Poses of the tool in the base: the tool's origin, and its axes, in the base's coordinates. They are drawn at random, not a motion.
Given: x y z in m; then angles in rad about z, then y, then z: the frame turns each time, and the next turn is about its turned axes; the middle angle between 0 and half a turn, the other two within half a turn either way.
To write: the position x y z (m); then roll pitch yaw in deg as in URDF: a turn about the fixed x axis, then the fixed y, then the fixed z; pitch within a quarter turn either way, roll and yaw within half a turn. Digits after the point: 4 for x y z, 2 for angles.
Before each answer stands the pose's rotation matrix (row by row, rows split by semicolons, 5 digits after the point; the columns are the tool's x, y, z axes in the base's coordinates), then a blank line. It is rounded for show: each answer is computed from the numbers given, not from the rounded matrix.
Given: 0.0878 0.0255 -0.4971 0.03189 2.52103 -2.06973
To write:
0.41708 -0.69875 0.58120; -0.86523 -0.50102 0.01854; 0.27824 -0.51061 -0.81355

0.0878 0.0255 -0.4971 -147.89 -16.16 -64.26
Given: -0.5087 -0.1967 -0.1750 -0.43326 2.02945 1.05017
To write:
0.16433 0.55743 0.81380; 0.87981 0.29021 -0.37644; -0.44601 0.77785 -0.44274

-0.5087 -0.1967 -0.1750 119.65 26.49 79.42
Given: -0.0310 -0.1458 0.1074 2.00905 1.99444 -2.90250
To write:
0.04496 0.92105 -0.38684; 0.46214 0.32413 0.82545; 0.88567 -0.21589 -0.41108

-0.0310 -0.1458 0.1074 -152.29 -62.33 84.44
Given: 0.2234 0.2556 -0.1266 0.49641 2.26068 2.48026
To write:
0.14913 0.71957 0.67822; 0.77925 -0.50775 0.36736; 0.60871 0.47372 -0.63645

0.2234 0.2556 -0.1266 143.34 -37.50 79.17
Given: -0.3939 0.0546 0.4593 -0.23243 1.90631 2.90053
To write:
0.36613 -0.14719 0.91885; 0.15867 -0.96308 -0.21750; 0.91694 0.22542 -0.32925

-0.3939 0.0546 0.4593 145.60 -66.48 23.43
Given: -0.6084 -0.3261 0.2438 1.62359 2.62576 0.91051
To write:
-0.76056 -0.64874 -0.02603; -0.57447 0.65372 0.49257; -0.30254 0.38958 -0.86988

-0.6084 -0.3261 0.2438 155.87 17.61 -142.94
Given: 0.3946 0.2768 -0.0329 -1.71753 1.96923 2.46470
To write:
0.57542 -0.80668 -0.13476; -0.39077 -0.12643 -0.91177; 0.71846 0.57731 -0.38798

0.3946 0.2768 -0.0329 123.90 -45.93 -34.18
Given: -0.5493 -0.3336 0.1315 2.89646 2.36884 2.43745
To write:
-0.68650 -0.26470 -0.67724; -0.49559 0.85187 0.16942; 0.53208 0.45194 -0.71599

-0.5493 -0.3336 0.1315 147.74 -32.15 -144.17
